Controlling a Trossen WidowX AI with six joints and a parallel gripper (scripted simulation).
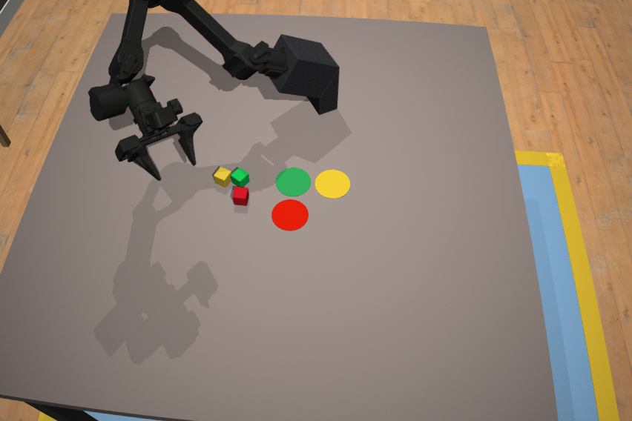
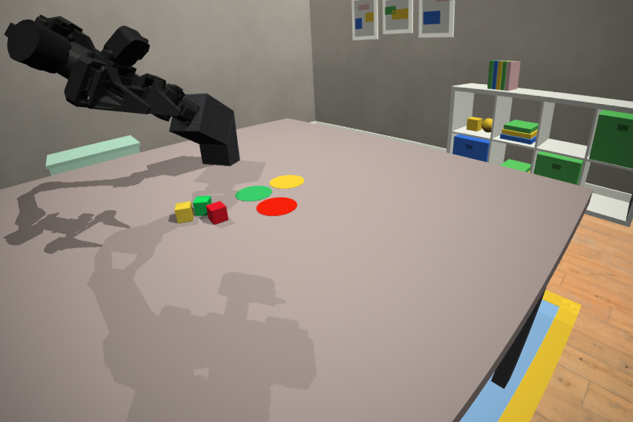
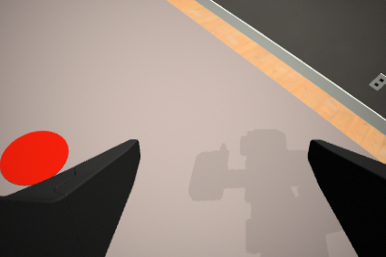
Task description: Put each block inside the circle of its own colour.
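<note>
Now: the red block 25 cm below my hand, 13 cm to the left of it and 5 cm behind it. The rest, counted from my hand: green block: 25 cm below, 13 cm to the left, 11 cm behind; yellow block: 25 cm below, 12 cm behind, 9 cm to the left; red circle: 27 cm below, 24 cm to the left, 1 cm ahead.
</note>
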